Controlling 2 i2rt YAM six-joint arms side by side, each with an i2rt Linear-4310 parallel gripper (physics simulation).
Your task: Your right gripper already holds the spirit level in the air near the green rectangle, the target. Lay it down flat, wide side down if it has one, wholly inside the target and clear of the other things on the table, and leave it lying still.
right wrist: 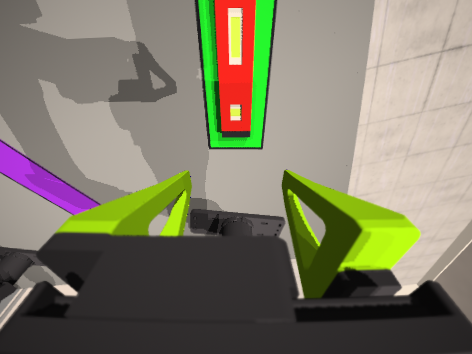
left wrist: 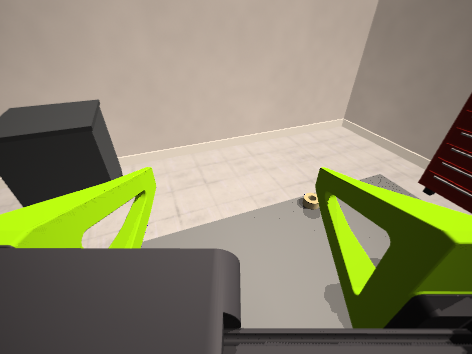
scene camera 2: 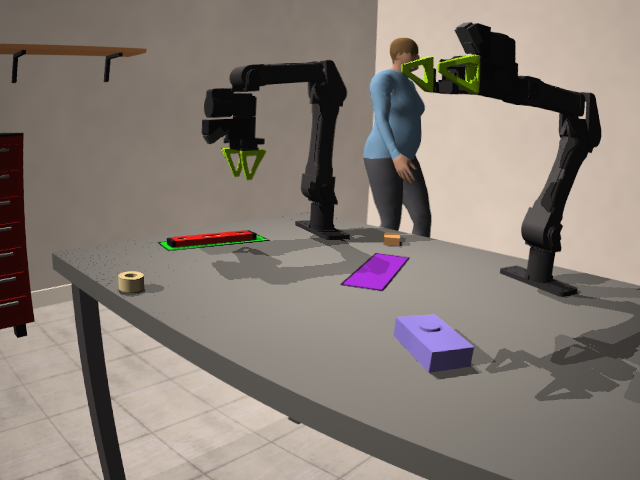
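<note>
The red spirit level (scene camera 2: 211, 238) (right wrist: 235, 82) with dark ends lies flat on the green rectangle (scene camera 2: 166, 246) (right wrist: 266, 75). In scene camera 2 green shows around it; in the right wrist view green shows along both long sides and past the near end, and the far end is out of view. My right gripper (scene camera 2: 242, 177) (right wrist: 236, 177) is open and empty, high above the table, to the right of the level in scene camera 2 and apart from it. My left gripper (scene camera 2: 435, 74) (left wrist: 235, 176) is open and empty, raised high at the right of scene camera 2.
A tan ring (scene camera 2: 131, 282) (left wrist: 311, 201) stands near the table's left edge. A purple rectangle (scene camera 2: 390, 268) (right wrist: 40, 175) is marked mid-table. A small orange block (scene camera 2: 391, 239) lies behind it, and a violet box (scene camera 2: 433, 341) stands in front. A person (scene camera 2: 395, 118) stands behind the table.
</note>
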